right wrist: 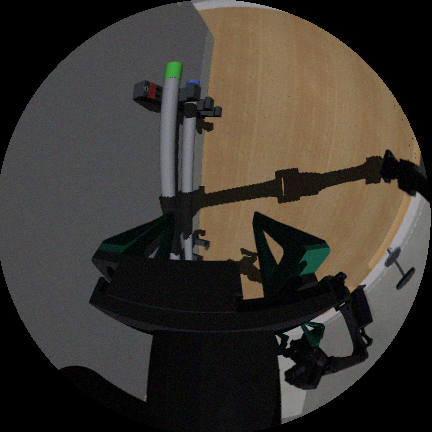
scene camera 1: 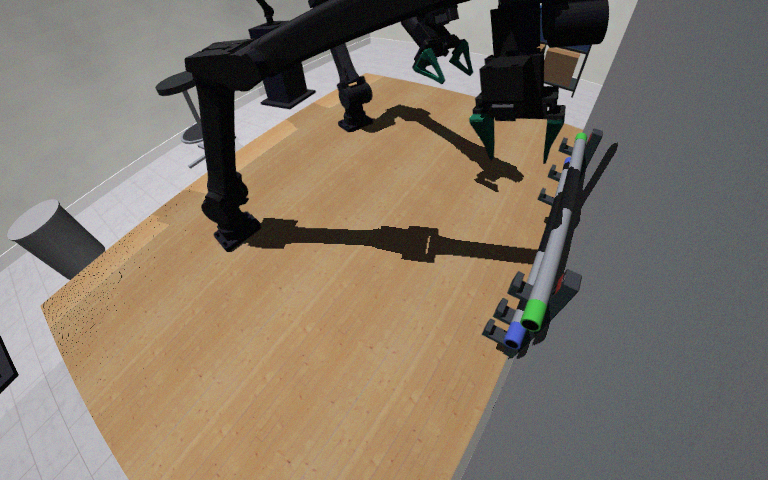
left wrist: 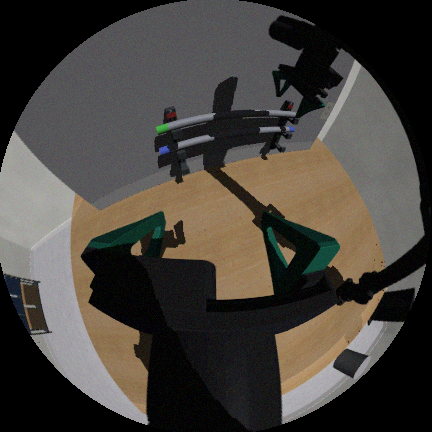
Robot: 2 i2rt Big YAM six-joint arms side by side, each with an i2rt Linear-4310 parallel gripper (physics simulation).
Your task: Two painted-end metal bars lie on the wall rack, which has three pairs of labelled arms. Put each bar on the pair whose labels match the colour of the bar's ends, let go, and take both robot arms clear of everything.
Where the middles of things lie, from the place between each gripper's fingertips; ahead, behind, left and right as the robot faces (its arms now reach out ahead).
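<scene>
The green-ended bar (scene camera 1: 533, 315) is 7 cm below my left hand, 29 cm ahead of it and 24 cm to the right of it. As for the blue-ended bar (scene camera 1: 539, 256), that's 29 cm ahead of my left hand, 23 cm to the right of it and 15 cm below it.
My right hand is 8 cm above the green-ended bar, 5 cm to the right of it and 10 cm short of it. The blue-ended bar is 10 cm ahead of my right hand, 6 cm to the left of it and 15 cm below it.
</scene>
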